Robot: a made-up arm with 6 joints. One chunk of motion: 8 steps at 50 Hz.
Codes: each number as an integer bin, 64 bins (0 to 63) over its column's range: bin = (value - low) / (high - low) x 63, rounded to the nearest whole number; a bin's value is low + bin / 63 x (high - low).
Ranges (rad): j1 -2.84..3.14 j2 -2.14..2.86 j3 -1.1..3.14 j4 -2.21..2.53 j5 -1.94..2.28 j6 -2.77..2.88
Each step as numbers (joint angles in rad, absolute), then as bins.
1 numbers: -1.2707 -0.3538 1.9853 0.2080 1.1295 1.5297
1 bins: 17 23 46 32 46 48
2 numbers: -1.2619 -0.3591 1.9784 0.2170 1.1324 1.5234
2 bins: 17 22 46 32 46 48
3 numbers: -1.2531 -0.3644 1.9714 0.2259 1.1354 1.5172
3 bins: 17 22 46 32 46 48
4 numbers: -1.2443 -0.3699 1.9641 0.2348 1.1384 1.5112
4 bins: 17 22 46 32 46 48
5 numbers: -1.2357 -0.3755 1.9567 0.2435 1.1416 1.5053
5 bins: 17 22 45 33 46 48
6 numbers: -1.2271 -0.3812 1.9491 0.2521 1.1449 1.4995
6 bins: 17 22 45 33 46 48
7 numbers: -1.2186 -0.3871 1.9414 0.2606 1.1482 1.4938
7 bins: 17 22 45 33 46 48
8 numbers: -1.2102 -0.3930 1.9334 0.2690 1.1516 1.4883
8 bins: 17 22 45 33 46 47
